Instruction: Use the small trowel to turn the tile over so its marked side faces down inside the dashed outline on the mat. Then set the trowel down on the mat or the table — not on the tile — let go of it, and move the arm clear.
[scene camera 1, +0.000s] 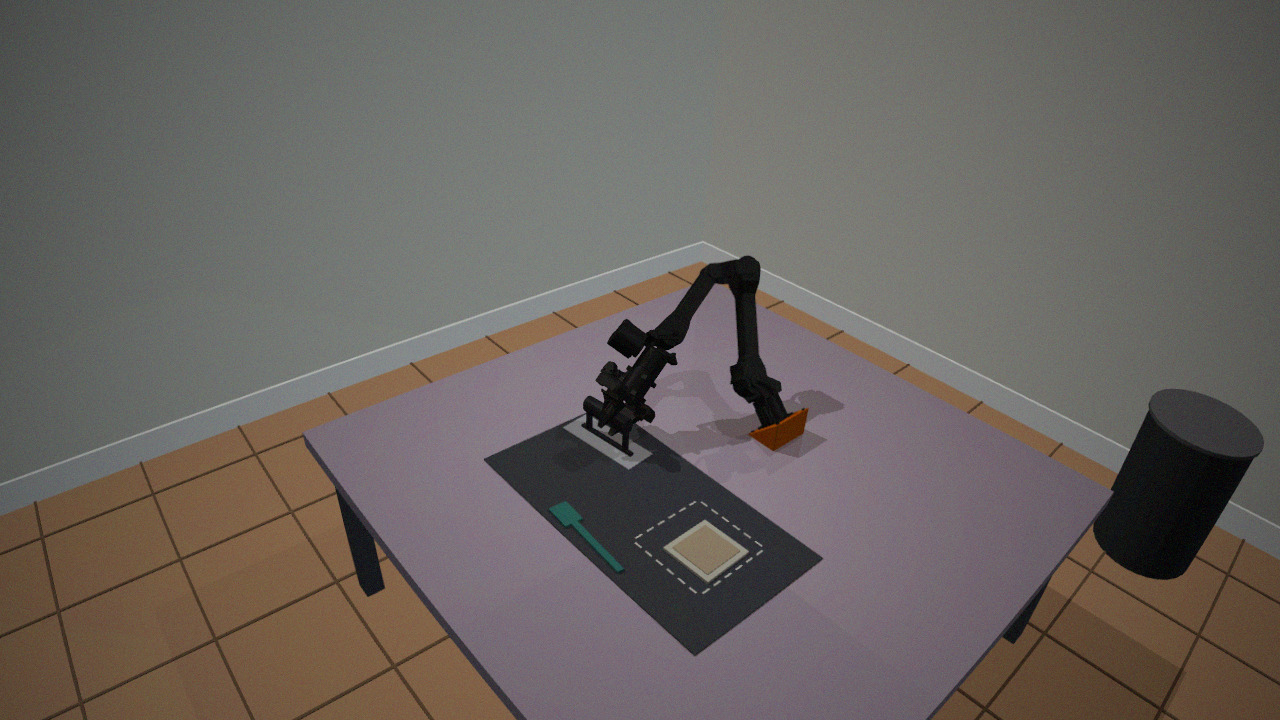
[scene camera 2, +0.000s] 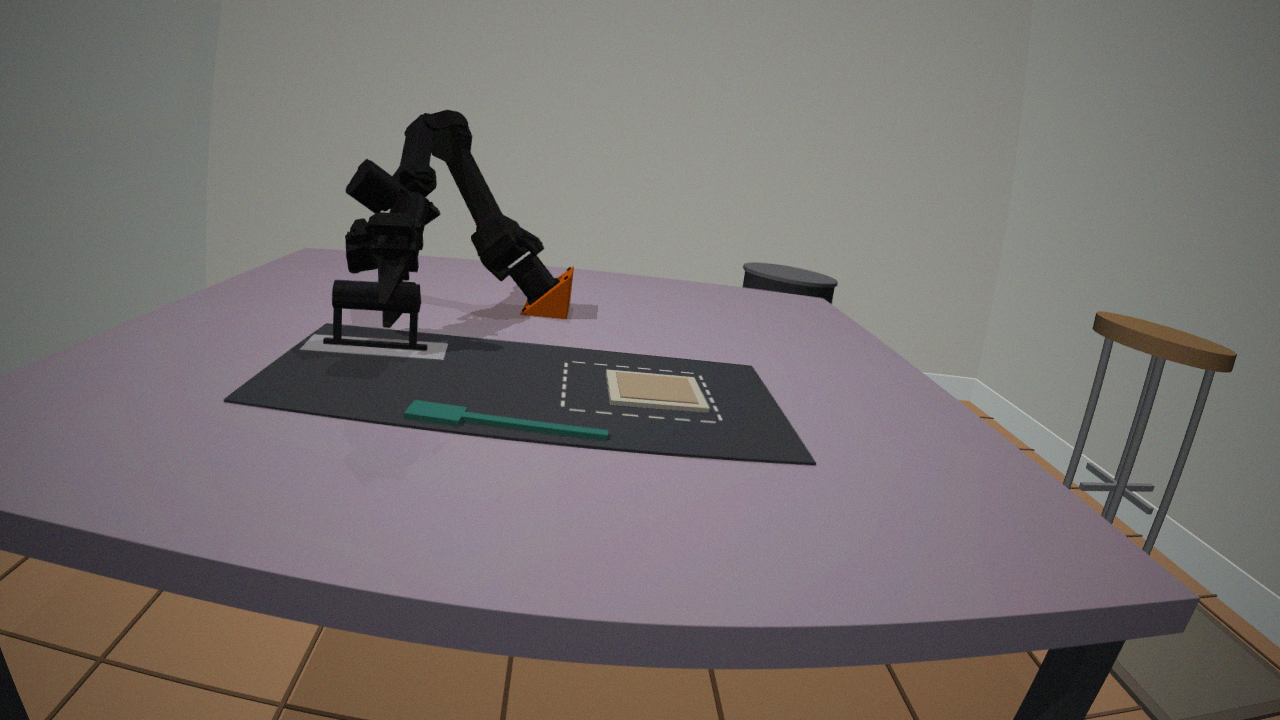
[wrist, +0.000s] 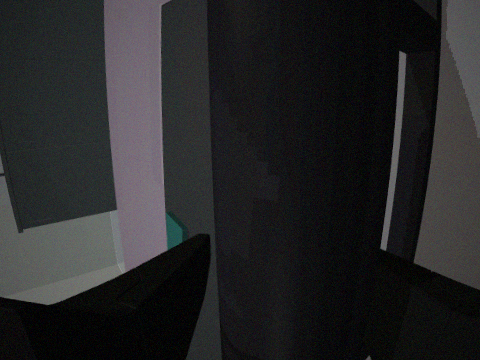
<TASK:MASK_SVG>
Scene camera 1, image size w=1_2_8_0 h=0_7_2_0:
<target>my gripper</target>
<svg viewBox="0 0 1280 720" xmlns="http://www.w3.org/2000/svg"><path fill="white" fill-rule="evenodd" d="M608 434L613 436L619 431L611 427ZM609 361L601 369L601 373L595 380L601 386L608 388L607 391L601 389L604 396L604 404L597 426L603 428L619 412L630 418L633 424L643 421L643 419L652 423L655 418L655 411L645 404L646 400L643 397L650 387L656 387L657 384L654 382L656 377L638 364L634 364L632 367L628 365L627 371L622 372L614 362Z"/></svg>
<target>beige tile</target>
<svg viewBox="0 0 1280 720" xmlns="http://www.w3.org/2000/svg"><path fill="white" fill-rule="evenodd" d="M704 519L665 546L663 550L667 551L689 571L692 571L705 583L709 584L741 558L747 556L749 551Z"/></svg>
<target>flat green tool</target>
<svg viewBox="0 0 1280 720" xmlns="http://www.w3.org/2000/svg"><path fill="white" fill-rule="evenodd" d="M549 508L552 515L565 529L572 526L598 552L616 574L624 571L624 568L579 523L583 521L583 517L566 501Z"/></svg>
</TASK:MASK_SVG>
